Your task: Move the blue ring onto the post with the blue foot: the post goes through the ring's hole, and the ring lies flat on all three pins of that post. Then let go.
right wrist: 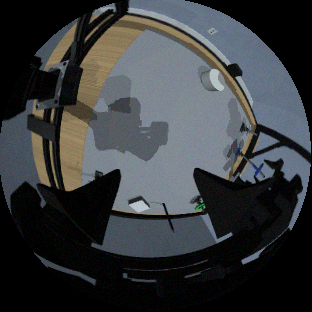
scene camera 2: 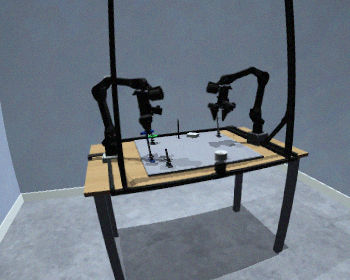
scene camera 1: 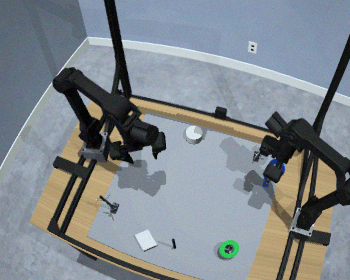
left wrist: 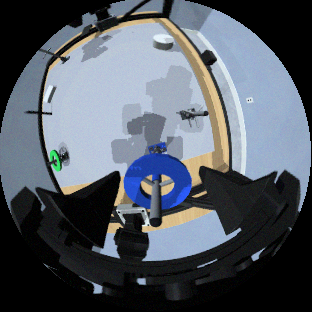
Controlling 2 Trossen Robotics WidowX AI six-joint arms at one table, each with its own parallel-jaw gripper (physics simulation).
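Note:
The blue ring is around the grey post, high above its blue foot. It looks level, resting on the pins. Two pins show through its hole in the left wrist view; whether it touches all three cannot be told. My left gripper is open, with its fingers apart on either side of the ring and clear of it. My right gripper is open and empty, far from the ring.
A dark stand stands near the blue foot. A green ring sits on another stand. Also on the table are a white cylinder, a white block, a black stick and a dark stand.

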